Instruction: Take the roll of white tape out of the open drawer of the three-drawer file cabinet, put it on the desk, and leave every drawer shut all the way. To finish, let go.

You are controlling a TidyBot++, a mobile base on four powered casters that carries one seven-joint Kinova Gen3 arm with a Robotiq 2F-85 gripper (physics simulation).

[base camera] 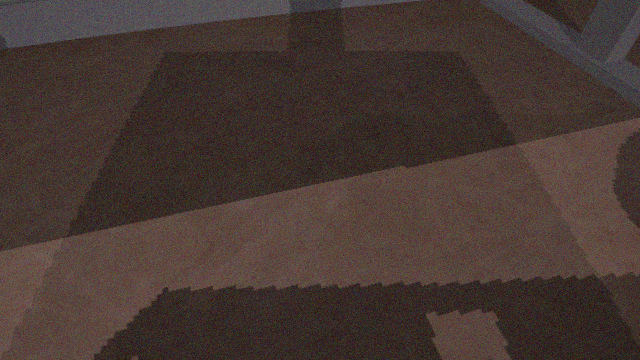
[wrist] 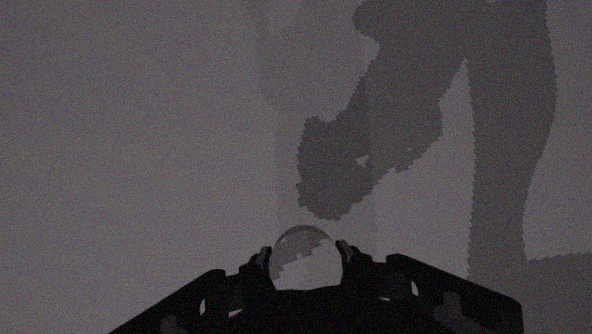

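My gripper is at the bottom middle of the wrist view, shut on the roll of white tape. The roll shows as a pale round shape between the two black fingertips, with a dark shadow across its upper left part. A wide pale grey surface, which looks like the desk top, fills the view beyond the roll. The gap between roll and surface is hard to judge. The file cabinet's drawers cannot be made out in either view.
The base camera view shows brown floor with broad dark shadows. A pale grey panel runs along the top left, and grey metal framework stands at the top right. Dark shadows of the arm fall across the pale surface in the wrist view.
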